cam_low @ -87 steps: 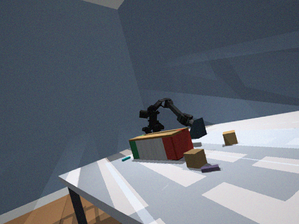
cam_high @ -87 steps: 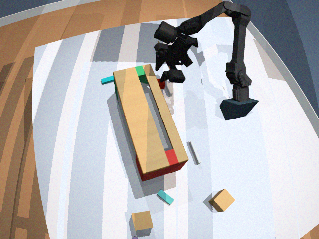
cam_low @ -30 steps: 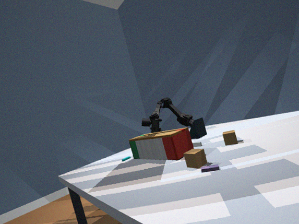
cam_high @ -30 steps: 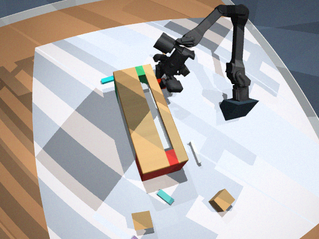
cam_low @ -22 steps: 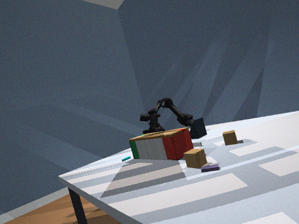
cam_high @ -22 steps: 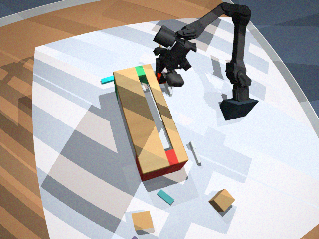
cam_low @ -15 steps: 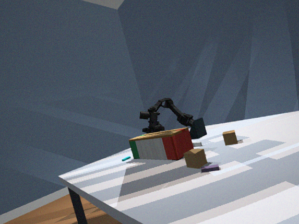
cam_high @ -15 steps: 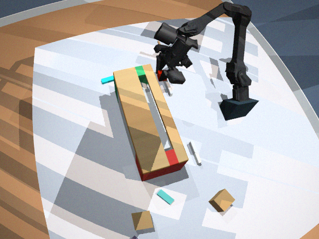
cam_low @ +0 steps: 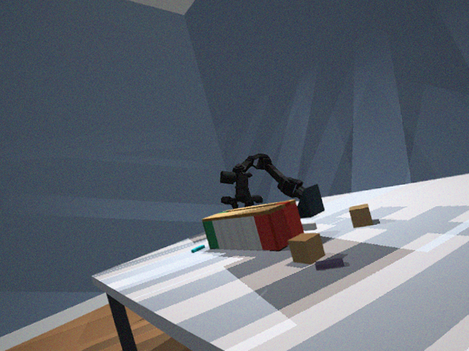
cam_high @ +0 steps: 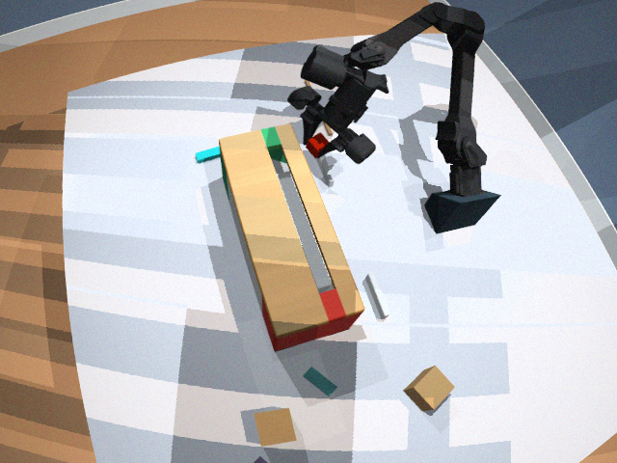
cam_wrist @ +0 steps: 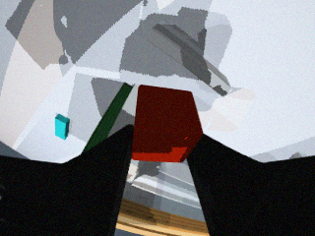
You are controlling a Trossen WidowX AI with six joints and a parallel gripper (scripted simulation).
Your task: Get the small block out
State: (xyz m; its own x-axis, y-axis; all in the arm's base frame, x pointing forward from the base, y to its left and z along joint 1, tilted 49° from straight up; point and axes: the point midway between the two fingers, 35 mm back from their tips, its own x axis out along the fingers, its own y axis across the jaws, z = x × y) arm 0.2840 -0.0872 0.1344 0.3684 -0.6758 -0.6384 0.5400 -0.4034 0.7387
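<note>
My gripper tip is now 10 mm to the left of the red block, 10 mm below it and 10 mm past it. Also, from my gripper tip: teal bar 200 mm ahead, 90 mm to the right, 70 mm below; box 160 mm to the left, 60 mm ahead, 10 mm below; purple bar 570 mm to the left, 220 mm ahead, 70 mm below.
</note>
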